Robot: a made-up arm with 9 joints. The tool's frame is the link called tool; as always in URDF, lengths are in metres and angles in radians. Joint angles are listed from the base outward.
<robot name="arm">
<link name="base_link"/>
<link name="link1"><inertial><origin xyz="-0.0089 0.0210 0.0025"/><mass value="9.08"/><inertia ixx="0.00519" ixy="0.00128" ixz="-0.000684" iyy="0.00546" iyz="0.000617" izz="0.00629"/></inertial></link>
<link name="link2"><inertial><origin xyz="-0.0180 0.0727 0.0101"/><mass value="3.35"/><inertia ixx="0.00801" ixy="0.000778" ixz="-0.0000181" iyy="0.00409" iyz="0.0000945" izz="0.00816"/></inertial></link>
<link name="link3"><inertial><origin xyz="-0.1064 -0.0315 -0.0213"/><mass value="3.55"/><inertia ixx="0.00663" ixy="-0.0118" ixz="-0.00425" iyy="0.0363" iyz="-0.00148" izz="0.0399"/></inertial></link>
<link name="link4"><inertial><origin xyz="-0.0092 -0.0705 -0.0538"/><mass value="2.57"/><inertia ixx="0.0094" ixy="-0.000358" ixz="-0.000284" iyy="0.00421" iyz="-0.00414" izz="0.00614"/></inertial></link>
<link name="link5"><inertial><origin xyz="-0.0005 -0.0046 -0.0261"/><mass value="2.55"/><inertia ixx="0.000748" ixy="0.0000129" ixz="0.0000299" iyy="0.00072" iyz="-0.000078" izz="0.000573"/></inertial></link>
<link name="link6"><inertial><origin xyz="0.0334 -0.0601 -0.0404"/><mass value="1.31"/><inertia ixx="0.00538" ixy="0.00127" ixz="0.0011" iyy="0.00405" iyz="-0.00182" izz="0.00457"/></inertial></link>
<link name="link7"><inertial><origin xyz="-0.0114 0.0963 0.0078"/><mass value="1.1"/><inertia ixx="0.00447" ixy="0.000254" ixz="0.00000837" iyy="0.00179" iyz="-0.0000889" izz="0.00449"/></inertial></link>
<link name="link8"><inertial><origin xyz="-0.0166 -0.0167 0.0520"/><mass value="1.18"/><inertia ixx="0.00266" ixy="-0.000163" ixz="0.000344" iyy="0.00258" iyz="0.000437" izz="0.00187"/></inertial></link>
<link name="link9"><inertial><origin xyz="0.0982 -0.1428 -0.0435"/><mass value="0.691"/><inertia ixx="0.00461" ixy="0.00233" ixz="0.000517" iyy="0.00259" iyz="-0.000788" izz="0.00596"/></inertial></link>
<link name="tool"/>
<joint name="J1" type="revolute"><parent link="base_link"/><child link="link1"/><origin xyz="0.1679 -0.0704 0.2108"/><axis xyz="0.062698 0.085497 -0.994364"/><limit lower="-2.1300" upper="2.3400"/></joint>
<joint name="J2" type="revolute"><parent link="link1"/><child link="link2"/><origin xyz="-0.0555 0.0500 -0.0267"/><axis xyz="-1 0 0"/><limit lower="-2.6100" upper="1.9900"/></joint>
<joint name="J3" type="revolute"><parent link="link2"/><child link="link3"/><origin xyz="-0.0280 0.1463 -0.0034"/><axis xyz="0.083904 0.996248 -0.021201"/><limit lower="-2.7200" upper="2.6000"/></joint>
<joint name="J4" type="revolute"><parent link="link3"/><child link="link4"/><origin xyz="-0.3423 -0.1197 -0.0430"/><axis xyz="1 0 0"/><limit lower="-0.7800" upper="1.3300"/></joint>
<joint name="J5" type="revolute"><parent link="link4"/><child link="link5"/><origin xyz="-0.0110 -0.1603 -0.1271"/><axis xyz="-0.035 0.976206 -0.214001"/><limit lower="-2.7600" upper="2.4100"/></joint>
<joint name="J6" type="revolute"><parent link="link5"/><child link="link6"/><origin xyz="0.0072 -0.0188 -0.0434"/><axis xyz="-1 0 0"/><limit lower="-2.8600" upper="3.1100"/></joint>
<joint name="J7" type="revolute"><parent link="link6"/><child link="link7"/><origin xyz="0.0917 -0.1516 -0.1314"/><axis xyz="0 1 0"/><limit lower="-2.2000" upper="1.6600"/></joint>
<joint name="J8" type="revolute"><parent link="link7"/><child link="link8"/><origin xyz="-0.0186 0.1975 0.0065"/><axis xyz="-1 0 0"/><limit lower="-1.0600" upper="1.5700"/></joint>
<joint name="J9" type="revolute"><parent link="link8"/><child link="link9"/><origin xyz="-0.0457 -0.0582 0.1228"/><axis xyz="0 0 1"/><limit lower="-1.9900" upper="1.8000"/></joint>
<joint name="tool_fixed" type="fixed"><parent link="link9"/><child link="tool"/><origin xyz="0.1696 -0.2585 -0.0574" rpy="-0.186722 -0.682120 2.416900"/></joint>
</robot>
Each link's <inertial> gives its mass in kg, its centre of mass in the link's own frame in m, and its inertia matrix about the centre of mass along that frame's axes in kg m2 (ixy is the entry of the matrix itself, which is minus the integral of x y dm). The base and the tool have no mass. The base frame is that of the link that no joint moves.
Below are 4 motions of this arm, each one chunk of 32 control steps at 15 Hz.
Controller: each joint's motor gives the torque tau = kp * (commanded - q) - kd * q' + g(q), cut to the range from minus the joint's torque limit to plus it. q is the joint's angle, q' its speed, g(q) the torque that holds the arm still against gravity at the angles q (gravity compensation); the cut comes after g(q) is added. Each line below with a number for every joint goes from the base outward.
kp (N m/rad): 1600 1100 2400 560 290 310 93 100 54
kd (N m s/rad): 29 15 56 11 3.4 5.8 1.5 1.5 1.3
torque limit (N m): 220 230 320 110 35 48 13 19 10
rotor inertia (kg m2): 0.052 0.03 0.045 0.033 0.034 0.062 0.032 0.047 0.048
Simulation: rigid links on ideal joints. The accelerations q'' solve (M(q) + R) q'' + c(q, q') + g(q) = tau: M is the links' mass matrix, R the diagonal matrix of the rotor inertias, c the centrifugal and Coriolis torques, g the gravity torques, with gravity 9.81 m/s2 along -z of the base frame. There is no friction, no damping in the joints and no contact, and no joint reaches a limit. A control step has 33 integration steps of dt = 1/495 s. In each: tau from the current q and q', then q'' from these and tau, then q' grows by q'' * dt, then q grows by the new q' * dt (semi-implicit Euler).
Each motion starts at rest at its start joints. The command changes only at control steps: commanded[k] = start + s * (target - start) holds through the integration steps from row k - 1 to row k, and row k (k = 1, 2, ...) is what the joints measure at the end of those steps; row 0 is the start. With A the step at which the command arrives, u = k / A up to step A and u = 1 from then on. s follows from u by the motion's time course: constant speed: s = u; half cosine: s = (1 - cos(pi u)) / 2; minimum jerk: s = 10 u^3 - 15 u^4 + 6 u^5; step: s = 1 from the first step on.
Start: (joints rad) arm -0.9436 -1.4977 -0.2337 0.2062 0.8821 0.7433 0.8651 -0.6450 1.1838
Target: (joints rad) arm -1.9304 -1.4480 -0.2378 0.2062 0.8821 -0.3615 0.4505 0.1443 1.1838
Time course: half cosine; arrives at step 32
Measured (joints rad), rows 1 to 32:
1: -0.9455 -1.4978 -0.2340 0.2066 0.8815 0.7405 0.8638 -0.6422 1.1837
2: -0.9523 -1.4979 -0.2342 0.2075 0.8811 0.7318 0.8601 -0.6350 1.1844
3: -0.9648 -1.4978 -0.2338 0.2079 0.8817 0.7178 0.8545 -0.6244 1.1857
4: -0.9825 -1.4967 -0.2332 0.2071 0.8824 0.6990 0.8471 -0.6107 1.1858
5: -1.0044 -1.4951 -0.2327 0.2060 0.8829 0.6756 0.8379 -0.5936 1.1849
6: -1.0300 -1.4937 -0.2325 0.2055 0.8830 0.6474 0.8270 -0.5730 1.1845
7: -1.0593 -1.4926 -0.2323 0.2058 0.8831 0.6145 0.8144 -0.5489 1.1851
8: -1.0922 -1.4914 -0.2323 0.2063 0.8832 0.5774 0.8002 -0.5219 1.1859
9: -1.1286 -1.4896 -0.2321 0.2062 0.8833 0.5368 0.7848 -0.4926 1.1862
10: -1.1683 -1.4874 -0.2319 0.2057 0.8835 0.4930 0.7681 -0.4610 1.1859
11: -1.2106 -1.4852 -0.2317 0.2052 0.8837 0.4462 0.7504 -0.4274 1.1856
12: -1.2549 -1.4830 -0.2316 0.2050 0.8837 0.3969 0.7317 -0.3920 1.1857
13: -1.3008 -1.4808 -0.2316 0.2051 0.8836 0.3456 0.7123 -0.3551 1.1859
14: -1.3480 -1.4785 -0.2317 0.2051 0.8835 0.2928 0.6925 -0.3173 1.1860
15: -1.3962 -1.4760 -0.2318 0.2050 0.8835 0.2390 0.6723 -0.2788 1.1860
16: -1.4449 -1.4735 -0.2318 0.2047 0.8835 0.1848 0.6519 -0.2402 1.1859
17: -1.4935 -1.4709 -0.2319 0.2045 0.8834 0.1307 0.6315 -0.2016 1.1858
18: -1.5415 -1.4685 -0.2320 0.2043 0.8833 0.0771 0.6114 -0.1634 1.1858
19: -1.5884 -1.4661 -0.2323 0.2043 0.8832 0.0245 0.5918 -0.1261 1.1857
20: -1.6338 -1.4637 -0.2325 0.2043 0.8831 -0.0264 0.5728 -0.0899 1.1857
21: -1.6775 -1.4614 -0.2328 0.2042 0.8830 -0.0752 0.5546 -0.0553 1.1856
22: -1.7188 -1.4592 -0.2331 0.2041 0.8830 -0.1214 0.5374 -0.0226 1.1855
23: -1.7574 -1.4571 -0.2334 0.2041 0.8829 -0.1646 0.5213 0.0079 1.1854
24: -1.7928 -1.4552 -0.2337 0.2041 0.8829 -0.2044 0.5066 0.0359 1.1852
25: -1.8249 -1.4535 -0.2341 0.2041 0.8828 -0.2404 0.4933 0.0612 1.1851
26: -1.8532 -1.4520 -0.2345 0.2042 0.8828 -0.2722 0.4816 0.0835 1.1850
27: -1.8775 -1.4507 -0.2349 0.2043 0.8828 -0.2995 0.4716 0.1026 1.1848
28: -1.8975 -1.4496 -0.2353 0.2044 0.8829 -0.3221 0.4634 0.1182 1.1847
29: -1.9131 -1.4487 -0.2357 0.2045 0.8829 -0.3397 0.4570 0.1304 1.1845
30: -1.9242 -1.4481 -0.2361 0.2047 0.8830 -0.3523 0.4526 0.1388 1.1844
31: -1.9305 -1.4477 -0.2365 0.2049 0.8831 -0.3596 0.4502 0.1435 1.1842
32: -1.9321 -1.4476 -0.2369 0.2051 0.8832 -0.3616 0.4498 0.1444 1.1840

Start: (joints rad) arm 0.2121 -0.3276 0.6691 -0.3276 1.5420 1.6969 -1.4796 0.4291 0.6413
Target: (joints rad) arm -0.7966 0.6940 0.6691 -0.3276 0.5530 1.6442 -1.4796 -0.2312 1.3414
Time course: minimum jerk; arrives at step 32
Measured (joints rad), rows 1 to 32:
1: 0.2119 -0.3273 0.6691 -0.3275 1.5417 1.6969 -1.4795 0.4289 0.6415
2: 0.2101 -0.3253 0.6690 -0.3273 1.5397 1.6966 -1.4793 0.4274 0.6430
3: 0.2051 -0.3201 0.6690 -0.3275 1.5347 1.6962 -1.4790 0.4239 0.6469
4: 0.1957 -0.3108 0.6691 -0.3282 1.5257 1.6955 -1.4790 0.4176 0.6536
5: 0.1811 -0.2965 0.6693 -0.3293 1.5120 1.6945 -1.4790 0.4080 0.6637
6: 0.1613 -0.2769 0.6694 -0.3304 1.4930 1.6932 -1.4789 0.3949 0.6776
7: 0.1358 -0.2515 0.6696 -0.3314 1.4685 1.6916 -1.4788 0.3781 0.6955
8: 0.1045 -0.2205 0.6697 -0.3326 1.4384 1.6897 -1.4787 0.3576 0.7173
9: 0.0677 -0.1839 0.6698 -0.3339 1.4029 1.6876 -1.4787 0.3334 0.7429
10: 0.0256 -0.1420 0.6699 -0.3351 1.3623 1.6853 -1.4786 0.3058 0.7721
11: -0.0211 -0.0954 0.6700 -0.3362 1.3169 1.6828 -1.4784 0.2752 0.8045
12: -0.0720 -0.0445 0.6699 -0.3371 1.2675 1.6802 -1.4783 0.2418 0.8397
13: -0.1262 0.0098 0.6698 -0.3378 1.2147 1.6775 -1.4781 0.2063 0.8772
14: -0.1830 0.0667 0.6696 -0.3384 1.1593 1.6748 -1.4779 0.1691 0.9165
15: -0.2414 0.1256 0.6694 -0.3387 1.1021 1.6721 -1.4777 0.1308 0.9569
16: -0.3006 0.1853 0.6692 -0.3388 1.0440 1.6695 -1.4775 0.0920 0.9979
17: -0.3597 0.2451 0.6689 -0.3386 0.9860 1.6668 -1.4774 0.0533 1.0388
18: -0.4177 0.3039 0.6686 -0.3382 0.9290 1.6643 -1.4773 0.0154 1.0790
19: -0.4737 0.3610 0.6683 -0.3376 0.8738 1.6618 -1.4773 -0.0212 1.1177
20: -0.5270 0.4152 0.6681 -0.3369 0.8213 1.6594 -1.4773 -0.0560 1.1546
21: -0.5766 0.4660 0.6679 -0.3360 0.7722 1.6571 -1.4774 -0.0884 1.1890
22: -0.6220 0.5124 0.6678 -0.3350 0.7274 1.6550 -1.4776 -0.1179 1.2204
23: -0.6625 0.5540 0.6678 -0.3340 0.6872 1.6529 -1.4778 -0.1443 1.2485
24: -0.6977 0.5903 0.6678 -0.3329 0.6523 1.6511 -1.4780 -0.1672 1.2730
25: -0.7274 0.6209 0.6679 -0.3319 0.6229 1.6494 -1.4783 -0.1865 1.2935
26: -0.7513 0.6456 0.6681 -0.3310 0.5990 1.6479 -1.4786 -0.2020 1.3102
27: -0.7697 0.6647 0.6682 -0.3301 0.5807 1.6467 -1.4788 -0.2139 1.3229
28: -0.7827 0.6784 0.6684 -0.3293 0.5676 1.6457 -1.4791 -0.2222 1.3320
29: -0.7910 0.6872 0.6686 -0.3287 0.5592 1.6450 -1.4793 -0.2275 1.3377
30: -0.7953 0.6919 0.6688 -0.3281 0.5547 1.6445 -1.4795 -0.2303 1.3407
31: -0.7967 0.6937 0.6690 -0.3278 0.5531 1.6443 -1.4796 -0.2312 1.3416
32: -0.7966 0.6940 0.6691 -0.3276 0.5530 1.6442 -1.4796 -0.2312 1.3415

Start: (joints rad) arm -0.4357 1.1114 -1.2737 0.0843 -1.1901 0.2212 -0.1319 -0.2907 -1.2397
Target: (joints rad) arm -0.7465 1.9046 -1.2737 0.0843 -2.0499 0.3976 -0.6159 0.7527 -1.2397
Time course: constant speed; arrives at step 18
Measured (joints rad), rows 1 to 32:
1: -0.4548 1.1566 -1.2744 0.0873 -1.2479 0.2286 -0.1606 -0.2049 -1.2531
2: -0.4745 1.2180 -1.2765 0.0774 -1.2928 0.2426 -0.1926 -0.1632 -1.2440
3: -0.4904 1.2595 -1.2760 0.0752 -1.3460 0.2505 -0.2260 -0.1150 -1.2298
4: -0.5070 1.2965 -1.2751 0.0804 -1.3898 0.2611 -0.2430 -0.0412 -1.2371
5: -0.5251 1.3413 -1.2755 0.0821 -1.4365 0.2710 -0.2700 0.0190 -1.2464
6: -0.5425 1.3888 -1.2758 0.0796 -1.4860 0.2805 -0.3031 0.0675 -1.2430
7: -0.5592 1.4328 -1.2755 0.0786 -1.5341 0.2909 -0.3282 0.1265 -1.2384
8: -0.5764 1.4749 -1.2754 0.0801 -1.5813 0.3010 -0.3524 0.1890 -1.2398
9: -0.5939 1.5191 -1.2755 0.0809 -1.6290 0.3107 -0.3807 0.2465 -1.2423
10: -0.6111 1.5642 -1.2756 0.0802 -1.6773 0.3207 -0.4089 0.3027 -1.2422
11: -0.6282 1.6082 -1.2755 0.0800 -1.7254 0.3308 -0.4352 0.3610 -1.2410
12: -0.6454 1.6517 -1.2754 0.0807 -1.7732 0.3407 -0.4615 0.4201 -1.2409
13: -0.6627 1.6959 -1.2755 0.0809 -1.8211 0.3506 -0.4888 0.4781 -1.2415
14: -0.6798 1.7403 -1.2755 0.0808 -1.8693 0.3606 -0.5161 0.5356 -1.2416
15: -0.6970 1.7843 -1.2755 0.0809 -1.9174 0.3705 -0.5429 0.5937 -1.2413
16: -0.7142 1.8283 -1.2755 0.0812 -1.9654 0.3804 -0.5696 0.6520 -1.2412
17: -0.7313 1.8724 -1.2755 0.0814 -2.0136 0.3903 -0.5966 0.7099 -1.2413
18: -0.7485 1.9166 -1.2755 0.0815 -2.0617 0.4002 -0.6237 0.7678 -1.2413
19: -0.7457 1.9120 -1.2740 0.0795 -2.0459 0.3978 -0.6303 0.7420 -1.2553
20: -0.7468 1.8981 -1.2734 0.0864 -2.0528 0.3972 -0.6107 0.7528 -1.2374
21: -0.7465 1.9027 -1.2736 0.0870 -2.0474 0.3975 -0.6077 0.7617 -1.2318
22: -0.7465 1.9074 -1.2739 0.0827 -2.0503 0.3980 -0.6191 0.7477 -1.2397
23: -0.7464 1.9053 -1.2736 0.0830 -2.0510 0.3975 -0.6204 0.7501 -1.2443
24: -0.7466 1.9033 -1.2737 0.0854 -2.0493 0.3974 -0.6135 0.7558 -1.2400
25: -0.7466 1.9043 -1.2737 0.0848 -2.0496 0.3977 -0.6140 0.7531 -1.2369
26: -0.7464 1.9053 -1.2737 0.0837 -2.0502 0.3977 -0.6171 0.7513 -1.2397
27: -0.7465 1.9047 -1.2737 0.0842 -2.0500 0.3976 -0.6167 0.7527 -1.2412
28: -0.7465 1.9042 -1.2737 0.0846 -2.0498 0.3976 -0.6153 0.7533 -1.2396
29: -0.7465 1.9046 -1.2737 0.0843 -2.0499 0.3976 -0.6155 0.7527 -1.2389
30: -0.7465 1.9048 -1.2737 0.0841 -2.0500 0.3976 -0.6162 0.7524 -1.2398
31: -0.7465 1.9046 -1.2737 0.0843 -2.0499 0.3976 -0.6161 0.7527 -1.2401
32: -0.7465 1.9045 -1.2737 0.0844 -2.0499 0.3976 -0.6157 0.7528 -1.2396

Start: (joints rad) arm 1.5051 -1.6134 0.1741 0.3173 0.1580 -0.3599 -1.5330 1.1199 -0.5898
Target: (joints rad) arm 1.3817 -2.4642 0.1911 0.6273 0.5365 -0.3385 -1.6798 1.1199 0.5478
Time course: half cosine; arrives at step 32
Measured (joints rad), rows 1 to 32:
1: 1.5049 -1.6155 0.1741 0.3179 0.1591 -0.3595 -1.5336 1.1192 -0.5871
2: 1.5040 -1.6220 0.1742 0.3205 0.1622 -0.3591 -1.5350 1.1185 -0.5784
3: 1.5024 -1.6330 0.1745 0.3256 0.1673 -0.3594 -1.5368 1.1190 -0.5639
4: 1.5002 -1.6478 0.1749 0.3319 0.1742 -0.3595 -1.5394 1.1195 -0.5444
5: 1.4975 -1.6660 0.1753 0.3390 0.1826 -0.3591 -1.5426 1.1192 -0.5200
6: 1.4943 -1.6879 0.1757 0.3474 0.1926 -0.3585 -1.5463 1.1190 -0.4905
7: 1.4907 -1.7134 0.1762 0.3574 0.2040 -0.3581 -1.5507 1.1191 -0.4566
8: 1.4865 -1.7419 0.1768 0.3685 0.2169 -0.3576 -1.5558 1.1193 -0.4186
9: 1.4819 -1.7733 0.1774 0.3804 0.2310 -0.3569 -1.5612 1.1193 -0.3768
10: 1.4769 -1.8071 0.1781 0.3932 0.2462 -0.3561 -1.5670 1.1193 -0.3313
11: 1.4716 -1.8433 0.1788 0.4068 0.2624 -0.3553 -1.5732 1.1194 -0.2830
12: 1.4660 -1.8813 0.1795 0.4211 0.2794 -0.3544 -1.5798 1.1195 -0.2321
13: 1.4602 -1.9208 0.1802 0.4358 0.2970 -0.3534 -1.5866 1.1195 -0.1793
14: 1.4541 -1.9615 0.1810 0.4508 0.3151 -0.3524 -1.5935 1.1196 -0.1248
15: 1.4480 -2.0029 0.1818 0.4661 0.3335 -0.3514 -1.6006 1.1196 -0.0693
16: 1.4418 -2.0446 0.1826 0.4814 0.3521 -0.3504 -1.6077 1.1197 -0.0134
17: 1.4356 -2.0863 0.1834 0.4966 0.3706 -0.3494 -1.6148 1.1197 0.0424
18: 1.4295 -2.1275 0.1842 0.5116 0.3889 -0.3483 -1.6219 1.1197 0.0976
19: 1.4235 -2.1679 0.1850 0.5262 0.4068 -0.3473 -1.6287 1.1197 0.1517
20: 1.4177 -2.2070 0.1858 0.5403 0.4241 -0.3464 -1.6354 1.1197 0.2041
21: 1.4122 -2.2445 0.1865 0.5537 0.4407 -0.3454 -1.6418 1.1197 0.2544
22: 1.4070 -2.2800 0.1873 0.5664 0.4564 -0.3445 -1.6479 1.1197 0.3020
23: 1.4021 -2.3132 0.1880 0.5781 0.4711 -0.3437 -1.6535 1.1198 0.3465
24: 1.3976 -2.3438 0.1886 0.5888 0.4845 -0.3429 -1.6588 1.1198 0.3874
25: 1.3936 -2.3715 0.1892 0.5985 0.4967 -0.3421 -1.6635 1.1198 0.4244
26: 1.3901 -2.3960 0.1897 0.6069 0.5074 -0.3415 -1.6677 1.1199 0.4571
27: 1.3871 -2.4170 0.1902 0.6141 0.5166 -0.3409 -1.6714 1.1199 0.4852
28: 1.3847 -2.4344 0.1906 0.6199 0.5241 -0.3403 -1.6744 1.1200 0.5084
29: 1.3828 -2.4480 0.1909 0.6242 0.5300 -0.3399 -1.6768 1.1201 0.5266
30: 1.3816 -2.4576 0.1911 0.6272 0.5341 -0.3395 -1.6785 1.1201 0.5394
31: 1.3809 -2.4633 0.1913 0.6286 0.5363 -0.3393 -1.6795 1.1202 0.5469
32: 1.3809 -2.4648 0.1913 0.6285 0.5368 -0.3391 -1.6798 1.1203 0.5489

